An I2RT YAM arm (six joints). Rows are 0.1 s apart.
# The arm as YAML. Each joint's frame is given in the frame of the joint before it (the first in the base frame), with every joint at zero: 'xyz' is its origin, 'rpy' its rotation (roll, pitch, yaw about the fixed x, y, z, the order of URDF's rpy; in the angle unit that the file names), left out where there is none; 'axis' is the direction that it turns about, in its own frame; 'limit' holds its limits. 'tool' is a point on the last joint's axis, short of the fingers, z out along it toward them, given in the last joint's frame.
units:
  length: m
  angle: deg
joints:
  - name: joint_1
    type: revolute
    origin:
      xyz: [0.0, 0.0, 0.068]
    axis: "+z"
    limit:
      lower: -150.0
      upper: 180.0
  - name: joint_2
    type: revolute
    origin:
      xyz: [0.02, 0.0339, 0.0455]
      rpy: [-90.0, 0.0, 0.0]
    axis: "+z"
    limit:
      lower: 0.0
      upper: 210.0
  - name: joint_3
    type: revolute
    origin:
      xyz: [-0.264, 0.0, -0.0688]
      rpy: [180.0, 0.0, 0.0]
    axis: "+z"
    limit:
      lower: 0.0
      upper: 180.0
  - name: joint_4
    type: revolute
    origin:
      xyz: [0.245, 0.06, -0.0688]
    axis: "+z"
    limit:
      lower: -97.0
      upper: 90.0
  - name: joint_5
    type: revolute
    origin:
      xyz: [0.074, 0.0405, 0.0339]
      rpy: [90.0, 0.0, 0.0]
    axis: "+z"
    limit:
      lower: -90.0
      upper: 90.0
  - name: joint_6
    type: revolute
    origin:
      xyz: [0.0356, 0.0, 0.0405]
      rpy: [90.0, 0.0, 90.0]
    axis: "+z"
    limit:
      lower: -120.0
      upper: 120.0
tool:
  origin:
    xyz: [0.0, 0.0, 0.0]
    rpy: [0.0, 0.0, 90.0]
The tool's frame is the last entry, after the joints.
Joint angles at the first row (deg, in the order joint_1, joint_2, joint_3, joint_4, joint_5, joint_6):
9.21 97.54 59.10 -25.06 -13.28 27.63
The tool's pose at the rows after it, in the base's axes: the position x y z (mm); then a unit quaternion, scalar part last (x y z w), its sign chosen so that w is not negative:
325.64, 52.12, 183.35, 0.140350, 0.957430, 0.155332, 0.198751
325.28, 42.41, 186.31, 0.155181, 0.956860, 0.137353, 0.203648
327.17, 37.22, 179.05, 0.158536, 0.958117, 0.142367, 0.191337
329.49, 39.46, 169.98, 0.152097, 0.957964, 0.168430, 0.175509
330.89, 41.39, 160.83, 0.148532, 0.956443, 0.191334, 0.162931
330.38, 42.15, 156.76, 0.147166, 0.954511, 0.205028, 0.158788
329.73, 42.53, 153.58, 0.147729, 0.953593, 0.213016, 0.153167
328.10, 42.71, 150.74, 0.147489, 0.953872, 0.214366, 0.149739
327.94, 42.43, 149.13, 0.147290, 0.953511, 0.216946, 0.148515
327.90, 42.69, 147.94, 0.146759, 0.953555, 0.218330, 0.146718
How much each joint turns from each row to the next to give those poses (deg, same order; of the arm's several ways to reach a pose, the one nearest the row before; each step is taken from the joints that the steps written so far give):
-1.23 -1.84 0.44 -1.32 2.88 -0.43
-1.48 -0.57 0.19 -1.01 1.81 -0.19
-1.08 1.28 -0.11 0.06 -1.33 -0.51
-0.01 1.68 -0.25 1.05 -3.47 -0.07
0.00 1.47 -0.57 1.47 -2.96 0.19
-0.03 0.38 -0.67 1.11 -1.65 0.22
-0.03 0.34 -0.40 0.43 -1.05 0.24
0.03 0.09 -0.57 0.33 -0.25 -0.01
-0.08 0.17 -0.22 0.33 -0.35 -0.03
0.02 0.18 -0.07 0.10 -0.22 -0.02

